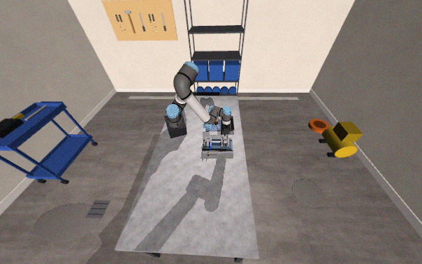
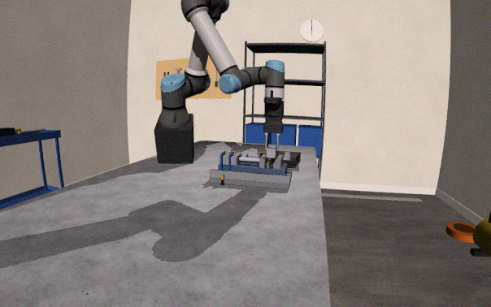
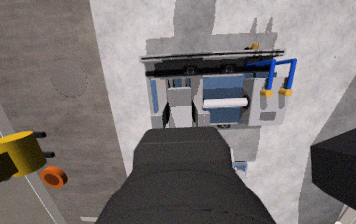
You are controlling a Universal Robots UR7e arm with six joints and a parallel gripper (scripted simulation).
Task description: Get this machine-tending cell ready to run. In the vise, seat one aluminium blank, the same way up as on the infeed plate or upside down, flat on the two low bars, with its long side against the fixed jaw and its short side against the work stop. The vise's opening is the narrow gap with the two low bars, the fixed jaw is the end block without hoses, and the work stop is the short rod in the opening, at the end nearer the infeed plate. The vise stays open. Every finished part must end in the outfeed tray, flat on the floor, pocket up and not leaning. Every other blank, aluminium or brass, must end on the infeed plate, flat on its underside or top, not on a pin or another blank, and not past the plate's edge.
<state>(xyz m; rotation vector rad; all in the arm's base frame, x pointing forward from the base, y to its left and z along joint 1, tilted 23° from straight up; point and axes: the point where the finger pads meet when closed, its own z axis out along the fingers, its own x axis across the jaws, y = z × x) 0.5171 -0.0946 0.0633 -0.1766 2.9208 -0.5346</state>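
Right now my hand is 70 mm past the vise and 100 mm above it. Also, from my hand: brass blank (120 mm behind, 360 mm to the left, 120 mm below).
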